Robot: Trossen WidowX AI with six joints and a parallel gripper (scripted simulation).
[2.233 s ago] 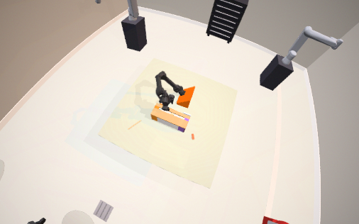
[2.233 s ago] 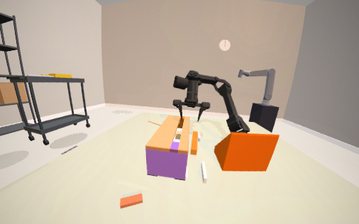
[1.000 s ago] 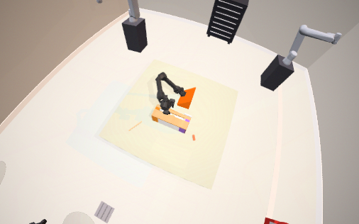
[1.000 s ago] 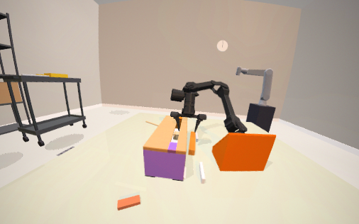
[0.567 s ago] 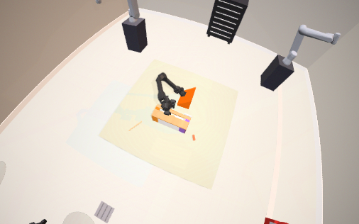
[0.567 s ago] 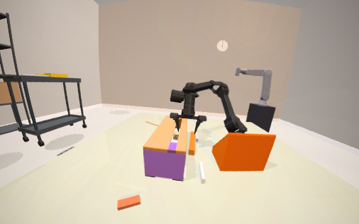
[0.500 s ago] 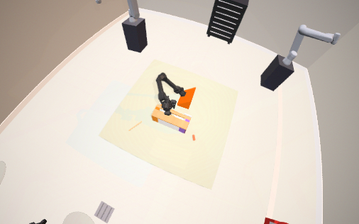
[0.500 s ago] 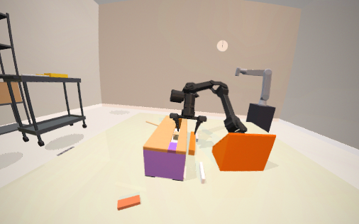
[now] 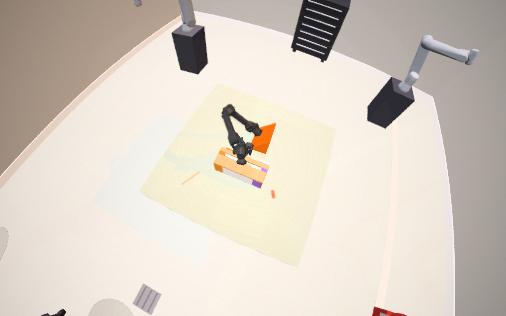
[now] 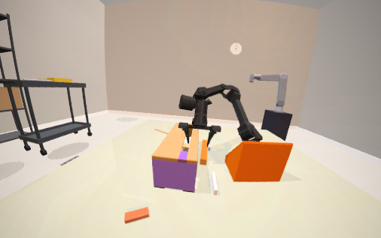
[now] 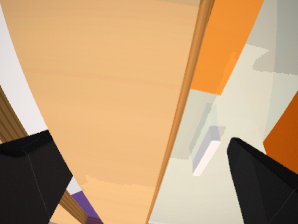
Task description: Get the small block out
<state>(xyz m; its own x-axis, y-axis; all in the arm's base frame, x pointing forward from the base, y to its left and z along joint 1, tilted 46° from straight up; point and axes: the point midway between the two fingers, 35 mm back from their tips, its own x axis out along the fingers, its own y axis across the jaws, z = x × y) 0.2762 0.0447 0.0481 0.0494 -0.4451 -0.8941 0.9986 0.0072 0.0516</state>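
My gripper tip is now 50 mm short of the tan block and 20 mm to the right of it. From my gripper tip the other things lie so: box: 30 mm to the right, 30 mm below, 30 mm ahead; flat orange piece: 270 mm to the left, 160 mm ahead, 80 mm below; thin stick: 360 mm to the right, 280 mm ahead, 90 mm below.
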